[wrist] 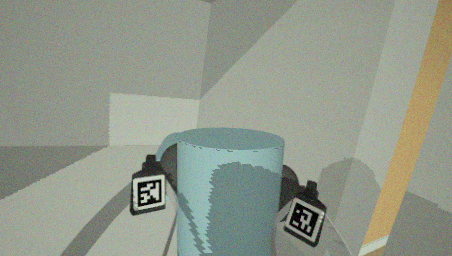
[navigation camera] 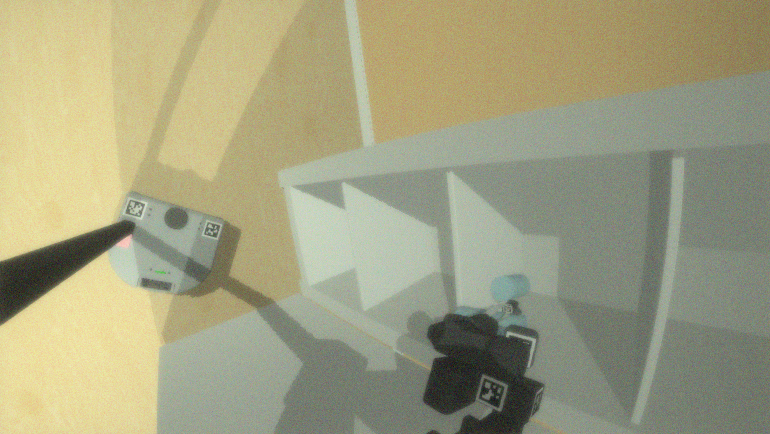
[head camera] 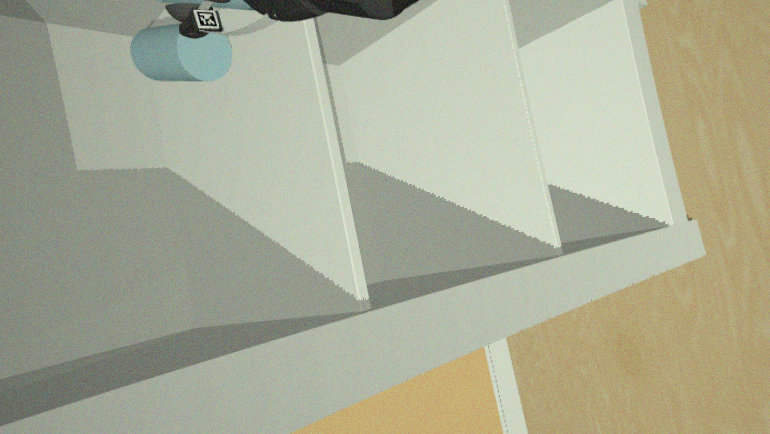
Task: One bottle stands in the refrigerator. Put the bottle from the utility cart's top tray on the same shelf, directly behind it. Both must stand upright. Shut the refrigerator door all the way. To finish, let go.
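Places are measured from the robot's base along level axes (x right, y ahead, z up), in centimetres.
Where they show: robot's base, origin of the base link: (navigation camera: 175,217).
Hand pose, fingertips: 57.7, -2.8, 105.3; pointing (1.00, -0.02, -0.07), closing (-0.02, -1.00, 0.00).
Things, the pixels of their top centre, and the offset from my fingertips, as dx, dy, dz. Level surfaces: height alone.
- refrigerator bottle, middle of its top: (head camera: 151,49) (wrist: 175,142) (navigation camera: 523,289) +20.1, +9.4, -5.0
- shelf, middle of its top: (head camera: 229,146) (wrist: 90,190) (navigation camera: 497,245) +12.3, +20.0, -12.0
- light blue bottle, middle of its top: (wrist: 242,133) (navigation camera: 523,337) -2.8, -0.3, +4.0
- wooden floor, its level: dz -105.3
The refrigerator bottle (head camera: 161,53) (navigation camera: 510,287) (wrist: 168,142) is a light blue cylinder. It lies on its side on the shelf (head camera: 215,124) (navigation camera: 479,242), its round end facing the opening. In the wrist view it is mostly hidden behind the held bottle. My gripper (navigation camera: 498,319) (wrist: 229,172) is shut on the other light blue bottle (head camera: 236,4) (navigation camera: 514,324) (wrist: 235,200), upright, inside the same compartment and close in front of the lying one. Its base is hidden, so contact with the shelf cannot be told. In the head view one finger shows at the top edge.
The refrigerator (head camera: 458,328) (navigation camera: 517,125) stands open. A broad grey panel (navigation camera: 215,372), seemingly its door, extends from the opening, with a thin orange gap (wrist: 407,135) between them. More shelf boards (head camera: 533,134) (navigation camera: 665,269) divide the interior. My base (navigation camera: 164,248) stands on the wooden floor (navigation camera: 53,134).
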